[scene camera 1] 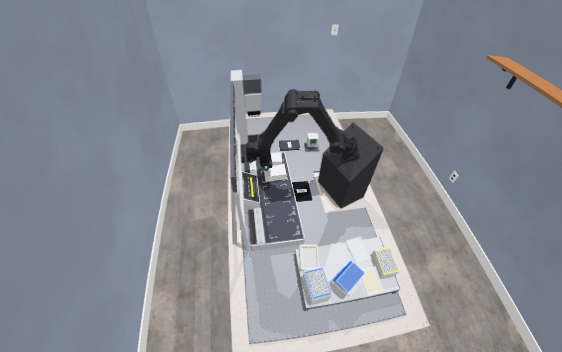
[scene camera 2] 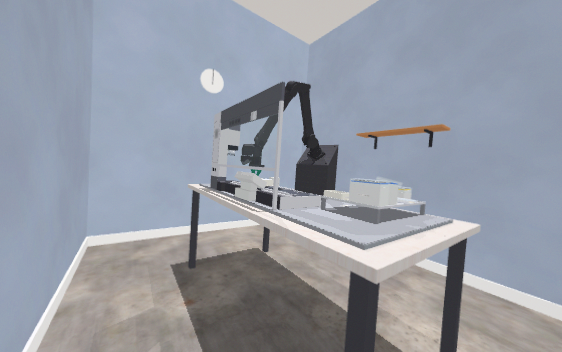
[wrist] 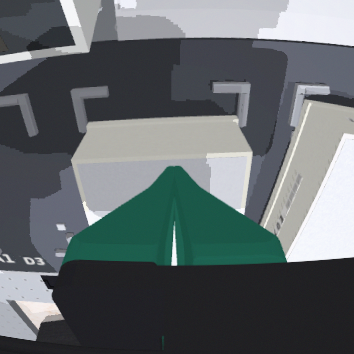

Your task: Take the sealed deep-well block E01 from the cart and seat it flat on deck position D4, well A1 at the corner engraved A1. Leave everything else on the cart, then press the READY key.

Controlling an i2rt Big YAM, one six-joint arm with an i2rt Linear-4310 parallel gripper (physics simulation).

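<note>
A pale block with a whitish top (scene camera 1: 275, 173) (wrist: 145, 175) stands on the dark deck (scene camera 1: 284, 212) (wrist: 135, 70), beside the position engraved D3. Two corner brackets show at its far side in the wrist view. Its label, the D4 and A1 engravings there and its near end are hidden, so I cannot tell whether it is E01 or fully flat. My gripper (scene camera 1: 266, 169) (scene camera 2: 256, 172) (wrist: 173, 177) is shut and empty, its green tips over the block's top; contact cannot be told. The panel with a yellow bar (scene camera 1: 251, 188) stands at the deck's left edge; a READY key cannot be read.
A second labelled pale block (wrist: 287, 195) stands close on the right in the wrist view. The gantry's clear front panel and post (scene camera 2: 280, 150) stand beside the arm. A raised stand (scene camera 1: 350, 300) holds blue-rimmed and yellow-rimmed boxes, a blue-topped box (scene camera 1: 348, 277) and a pale tray (scene camera 1: 309, 257).
</note>
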